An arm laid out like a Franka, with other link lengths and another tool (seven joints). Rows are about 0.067 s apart.
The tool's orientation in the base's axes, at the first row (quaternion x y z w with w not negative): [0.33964, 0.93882, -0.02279, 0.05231]
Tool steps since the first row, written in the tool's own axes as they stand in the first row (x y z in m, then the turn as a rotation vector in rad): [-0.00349, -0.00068, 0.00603, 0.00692, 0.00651, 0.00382]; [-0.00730, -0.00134, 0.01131, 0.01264, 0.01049, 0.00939]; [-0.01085, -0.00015, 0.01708, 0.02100, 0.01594, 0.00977]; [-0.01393, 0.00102, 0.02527, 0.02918, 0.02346, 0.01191]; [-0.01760, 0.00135, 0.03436, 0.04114, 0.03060, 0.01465]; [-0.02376, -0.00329, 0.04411, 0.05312, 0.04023, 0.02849]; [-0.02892, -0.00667, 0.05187, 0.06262, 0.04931, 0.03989]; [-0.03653, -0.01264, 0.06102, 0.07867, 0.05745, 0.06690]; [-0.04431, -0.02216, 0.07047, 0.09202, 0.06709, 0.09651]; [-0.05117, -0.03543, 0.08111, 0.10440, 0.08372, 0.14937]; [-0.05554, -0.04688, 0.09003, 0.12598, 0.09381, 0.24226]
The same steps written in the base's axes. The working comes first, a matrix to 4 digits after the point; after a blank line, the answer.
The tool's axes in the first row as the columns of a matrix, in the base's axes (used below as rounded here):
[-0.7638, 0.6401, 0.0827]
[0.6353, 0.7682, -0.0783]
[-0.1137, -0.0073, -0.9935]

[0.00273, -0.00321, -0.00559, -0.00080, 0.00910, -0.00463]; [0.00565, -0.00655, -0.01040, -0.00216, 0.01535, -0.01084]; [0.00960, -0.00835, -0.01573, -0.00503, 0.02482, -0.01221]; [0.01338, -0.01004, -0.02353, -0.00629, 0.03563, -0.01532]; [0.01715, -0.01283, -0.03215, -0.01062, 0.04850, -0.01946]; [0.01969, -0.02108, -0.04110, -0.01247, 0.06242, -0.03464]; [0.02211, -0.02756, -0.04820, -0.01297, 0.07454, -0.04711]; [0.02486, -0.03770, -0.05638, -0.01778, 0.08887, -0.07583]; [0.02549, -0.05069, -0.06481, -0.01936, 0.10244, -0.10684]; [0.02311, -0.06608, -0.07451, -0.01380, 0.11894, -0.16088]; [0.01986, -0.07835, -0.08279, -0.01614, 0.13313, -0.25569]
